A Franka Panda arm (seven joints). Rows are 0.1 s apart.
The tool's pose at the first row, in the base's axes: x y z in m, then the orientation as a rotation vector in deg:
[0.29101, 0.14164, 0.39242, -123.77, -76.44, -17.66]
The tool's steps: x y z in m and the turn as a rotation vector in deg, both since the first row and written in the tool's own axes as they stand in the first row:
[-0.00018, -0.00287, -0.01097, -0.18, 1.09, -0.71]
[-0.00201, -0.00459, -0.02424, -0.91, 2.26, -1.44]
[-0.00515, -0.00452, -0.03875, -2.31, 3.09, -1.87]
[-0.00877, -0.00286, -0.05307, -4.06, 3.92, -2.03]
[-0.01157, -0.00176, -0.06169, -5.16, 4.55, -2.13]
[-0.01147, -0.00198, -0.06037, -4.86, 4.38, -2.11]
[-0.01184, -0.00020, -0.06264, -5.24, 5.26, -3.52]
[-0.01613, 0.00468, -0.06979, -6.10, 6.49, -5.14]
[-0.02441, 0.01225, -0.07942, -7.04, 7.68, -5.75]
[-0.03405, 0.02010, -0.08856, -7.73, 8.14, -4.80]
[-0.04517, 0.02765, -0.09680, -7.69, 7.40, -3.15]
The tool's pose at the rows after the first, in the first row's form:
[0.28952, 0.13609, 0.40220, -123.02, -76.65, -19.20]
[0.28849, 0.12760, 0.41265, -122.66, -76.89, -21.24]
[0.28852, 0.11682, 0.42286, -123.15, -77.05, -23.30]
[0.28970, 0.10526, 0.43212, -124.08, -76.94, -25.53]
[0.29021, 0.09781, 0.43737, -124.60, -76.79, -27.06]
[0.28993, 0.09872, 0.43643, -124.45, -76.84, -26.65]
[0.29154, 0.09653, 0.43746, -123.45, -77.93, -28.40]
[0.29450, 0.08756, 0.43949, -122.49, -79.09, -30.95]
[0.29816, 0.07329, 0.44069, -122.24, -79.14, -33.13]
[0.30138, 0.05820, 0.44075, -123.17, -77.87, -33.76]
[0.30354, 0.04263, 0.43949, -124.57, -76.48, -32.32]

